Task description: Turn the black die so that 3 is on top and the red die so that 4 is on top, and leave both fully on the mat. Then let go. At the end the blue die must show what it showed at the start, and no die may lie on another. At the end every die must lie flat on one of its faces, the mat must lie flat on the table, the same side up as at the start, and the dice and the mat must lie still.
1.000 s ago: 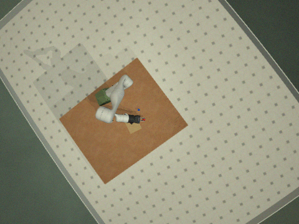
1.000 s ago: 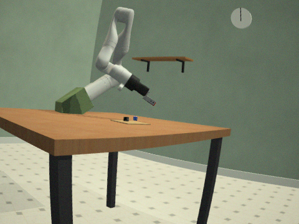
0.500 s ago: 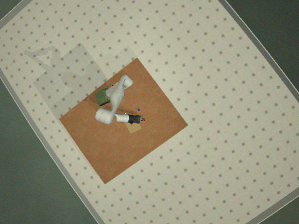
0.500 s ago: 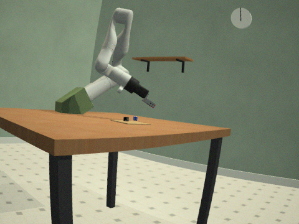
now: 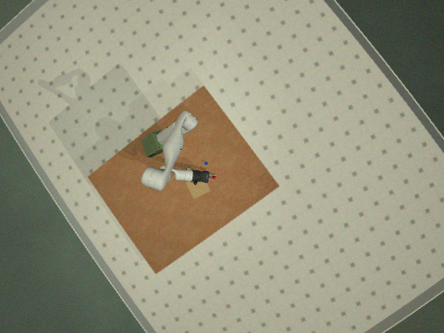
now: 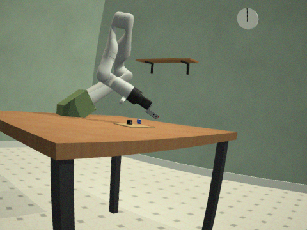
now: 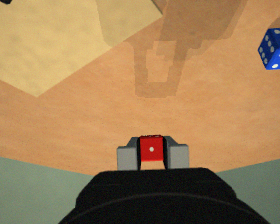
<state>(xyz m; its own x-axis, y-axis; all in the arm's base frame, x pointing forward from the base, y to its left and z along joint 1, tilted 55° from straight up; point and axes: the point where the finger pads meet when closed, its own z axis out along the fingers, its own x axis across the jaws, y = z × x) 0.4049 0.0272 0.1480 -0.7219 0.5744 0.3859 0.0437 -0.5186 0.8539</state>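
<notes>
Right now the blue die is 11 cm behind my hand, 5 cm below it and 1 cm to the left of it. Also, from my hand: tan mat: 14 cm to the right, 5 cm below; black die: 14 cm to the right, 4 cm below, 3 cm behind; red die: 1 cm to the left, 1 cm below, 1 cm ahead.
</notes>
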